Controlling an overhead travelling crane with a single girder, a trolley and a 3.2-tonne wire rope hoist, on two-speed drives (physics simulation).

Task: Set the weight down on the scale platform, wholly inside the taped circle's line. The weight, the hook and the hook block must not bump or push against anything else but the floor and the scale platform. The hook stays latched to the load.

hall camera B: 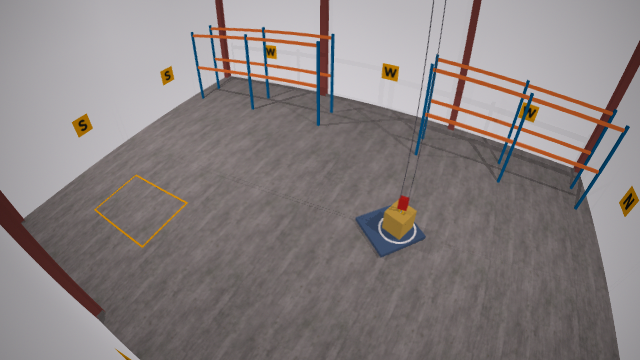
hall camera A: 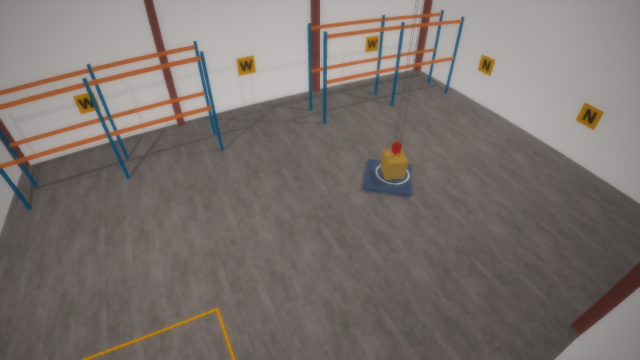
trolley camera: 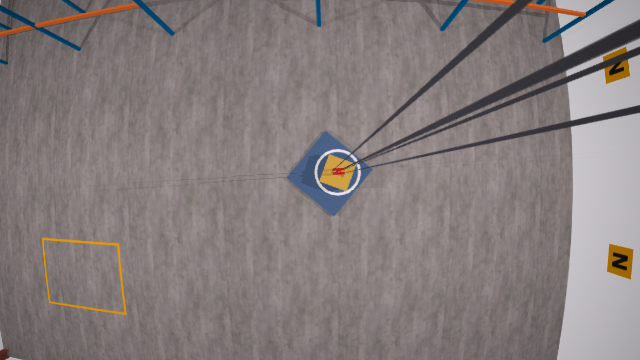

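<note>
The yellow weight (hall camera A: pixel 394 167) (hall camera B: pixel 398 226) (trolley camera: pixel 345 182) stands upright and appears to rest on the blue scale platform (hall camera A: pixel 370 185) (hall camera B: pixel 382 250) (trolley camera: pixel 333 208). In the trolley view its outline lies inside the white taped circle (hall camera A: pixel 392 183) (hall camera B: pixel 398 243) (trolley camera: pixel 337 194), with its lower corner close to the line. The red hook block (hall camera A: pixel 396 148) (hall camera B: pixel 403 203) (trolley camera: pixel 338 171) is right above the weight's top. The hook below it is attached to the weight by thin slings; its latch is too small to make out.
Blue and orange racks (hall camera A: pixel 324 80) (hall camera B: pixel 318 85) stand along the W wall, and a second rack (hall camera A: pixel 212 107) (hall camera B: pixel 418 140) stands beside them, apart from the platform. A yellow floor outline (hall camera A: pixel 150 332) (hall camera B: pixel 115 192) (trolley camera: pixel 121 277) lies far from the platform. Ropes rise from the hook block.
</note>
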